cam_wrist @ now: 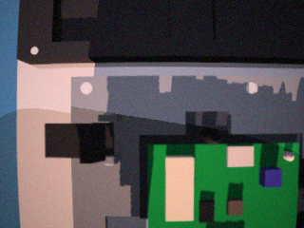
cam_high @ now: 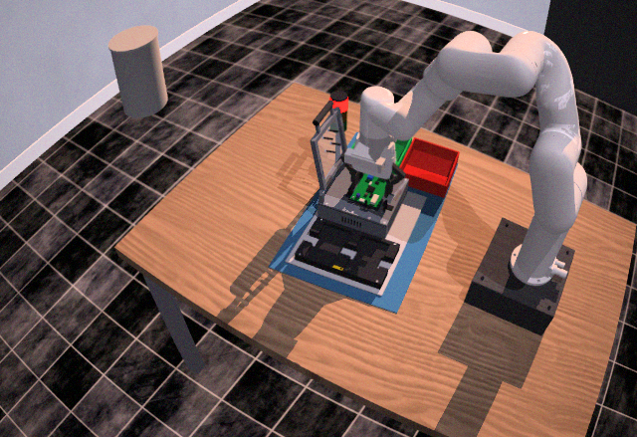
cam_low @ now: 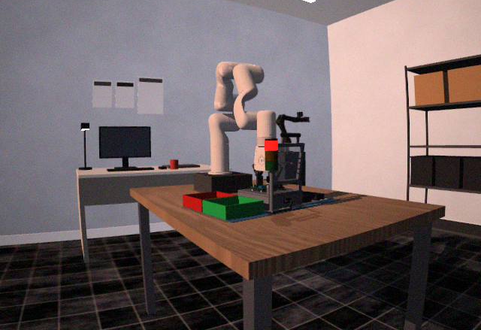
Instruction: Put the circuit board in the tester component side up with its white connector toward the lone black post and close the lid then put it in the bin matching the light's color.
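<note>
Right now my hand is 10 mm above the green circuit board. Round my hand: black block: 70 mm behind, 50 mm to the left, 10 mm above; green bin: 60 mm ahead, 200 mm to the right, 70 mm below; clear lid: 120 mm ahead, 10 mm to the left, 100 mm above.
</note>
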